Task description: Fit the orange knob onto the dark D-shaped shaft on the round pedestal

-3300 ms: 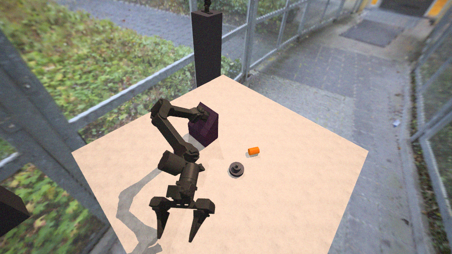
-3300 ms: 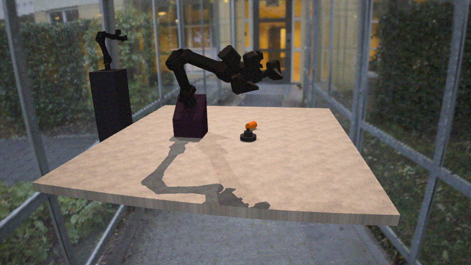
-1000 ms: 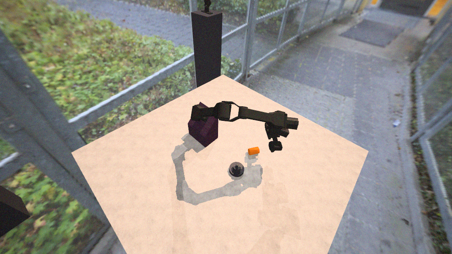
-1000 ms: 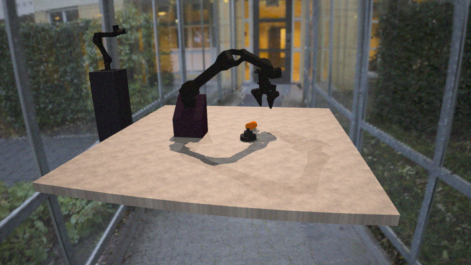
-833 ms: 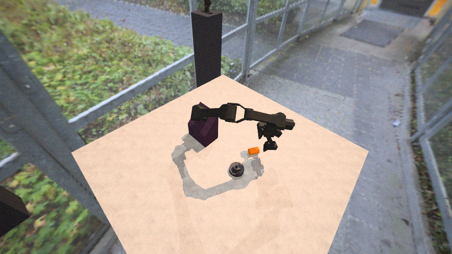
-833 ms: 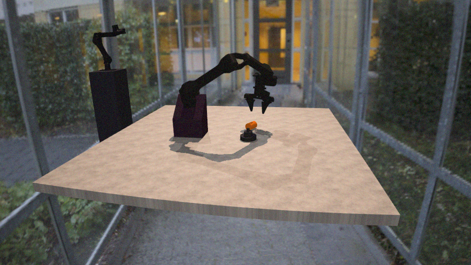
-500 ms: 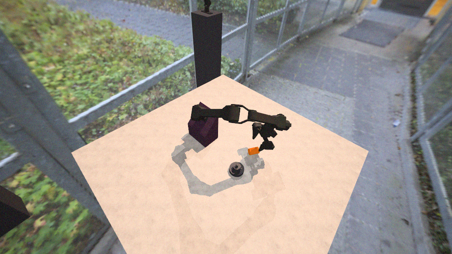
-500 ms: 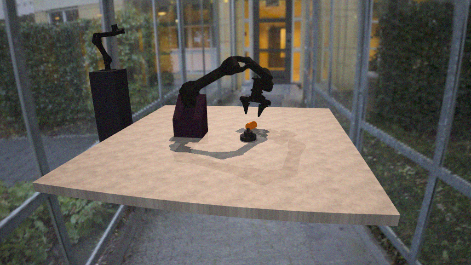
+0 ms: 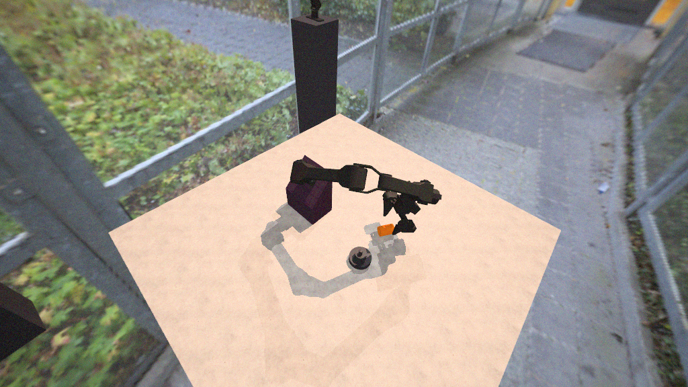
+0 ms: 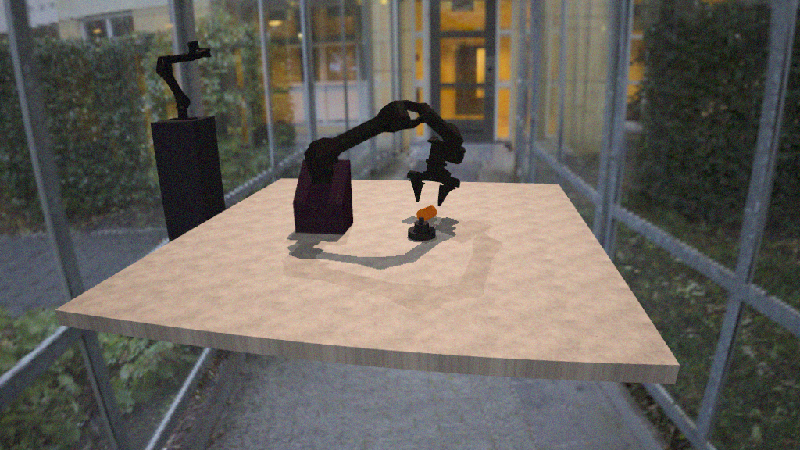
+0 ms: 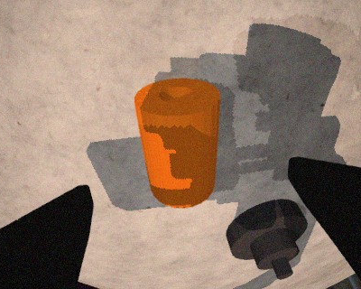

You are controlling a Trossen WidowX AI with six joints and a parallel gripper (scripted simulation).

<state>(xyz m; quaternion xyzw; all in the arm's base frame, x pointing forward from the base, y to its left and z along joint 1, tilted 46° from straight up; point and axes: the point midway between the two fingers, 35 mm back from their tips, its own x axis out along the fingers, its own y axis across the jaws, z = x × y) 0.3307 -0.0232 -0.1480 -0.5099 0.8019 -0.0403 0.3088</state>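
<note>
Right now the orange knob is 30 mm below my gripper tip. The rest, counted from my gripper tip: pedestal (170 mm to the right, 20 mm below, 20 mm behind).
</note>
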